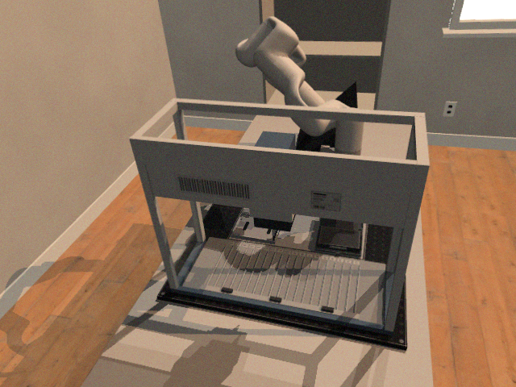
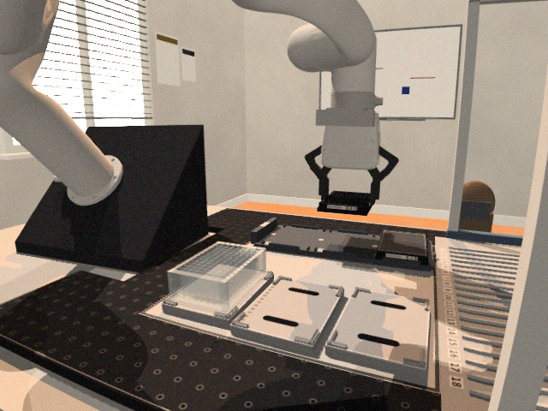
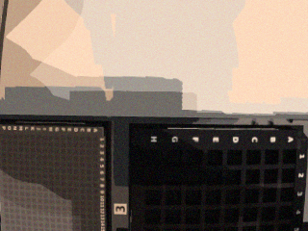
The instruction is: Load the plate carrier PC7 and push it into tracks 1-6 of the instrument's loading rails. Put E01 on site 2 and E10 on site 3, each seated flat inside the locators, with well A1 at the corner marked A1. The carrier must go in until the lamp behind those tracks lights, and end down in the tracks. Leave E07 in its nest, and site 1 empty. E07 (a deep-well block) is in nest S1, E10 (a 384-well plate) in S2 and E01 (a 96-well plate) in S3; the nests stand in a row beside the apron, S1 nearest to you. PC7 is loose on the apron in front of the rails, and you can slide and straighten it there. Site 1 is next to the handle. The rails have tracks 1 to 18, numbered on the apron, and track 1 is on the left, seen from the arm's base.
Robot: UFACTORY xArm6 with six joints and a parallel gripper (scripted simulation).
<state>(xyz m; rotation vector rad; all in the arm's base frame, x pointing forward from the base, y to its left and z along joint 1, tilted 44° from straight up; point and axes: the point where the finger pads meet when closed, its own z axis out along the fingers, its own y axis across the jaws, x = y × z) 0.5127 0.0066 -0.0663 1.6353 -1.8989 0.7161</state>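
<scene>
Now: hand 1 cm past the carrier PC7 and 9 cm above it. Also, from my hand: E10: 10 cm ahead, 1 cm to the right, 8 cm below; then nest S2: 5 cm behind, 26 cm to the right, 10 cm below; then 96-well plate E01: 1 cm below.
</scene>
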